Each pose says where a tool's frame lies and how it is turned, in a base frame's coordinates. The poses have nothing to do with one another.
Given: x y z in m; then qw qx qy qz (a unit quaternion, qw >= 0).
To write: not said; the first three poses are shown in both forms.
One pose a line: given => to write
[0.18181 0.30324 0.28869 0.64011 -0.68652 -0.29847 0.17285] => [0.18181 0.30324 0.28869 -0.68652 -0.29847 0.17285 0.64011]
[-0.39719 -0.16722 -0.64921 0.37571 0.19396 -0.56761 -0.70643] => [-0.39719 -0.16722 -0.64921 0.19396 -0.56761 -0.70643 0.37571]
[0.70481 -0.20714 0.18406 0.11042 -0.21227 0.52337 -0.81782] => [0.70481 -0.20714 0.18406 -0.21227 0.52337 -0.81782 0.11042]
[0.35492 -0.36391 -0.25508 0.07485 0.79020 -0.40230 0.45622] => [0.35492 -0.36391 -0.25508 0.79020 -0.40230 0.45622 0.07485]
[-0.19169 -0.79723 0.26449 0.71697 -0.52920 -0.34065 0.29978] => [-0.19169 -0.79723 0.26449 -0.52920 -0.34065 0.29978 0.71697]
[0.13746 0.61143 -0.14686 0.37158 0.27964 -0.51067 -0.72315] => [0.13746 0.61143 -0.14686 0.27964 -0.51067 -0.72315 0.37158]
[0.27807 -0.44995 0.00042 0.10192 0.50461 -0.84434 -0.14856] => [0.27807 -0.44995 0.00042 0.50461 -0.84434 -0.14856 0.10192]
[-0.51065 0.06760 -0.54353 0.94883 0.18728 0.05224 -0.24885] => [-0.51065 0.06760 -0.54353 0.18728 0.05224 -0.24885 0.94883]
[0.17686 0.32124 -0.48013 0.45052 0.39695 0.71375 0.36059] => [0.17686 0.32124 -0.48013 0.39695 0.71375 0.36059 0.45052]
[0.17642 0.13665 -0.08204 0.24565 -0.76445 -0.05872 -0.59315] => [0.17642 0.13665 -0.08204 -0.76445 -0.05872 -0.59315 0.24565]
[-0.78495 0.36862 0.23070 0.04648 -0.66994 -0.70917 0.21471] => [-0.78495 0.36862 0.23070 -0.66994 -0.70917 0.21471 0.04648]
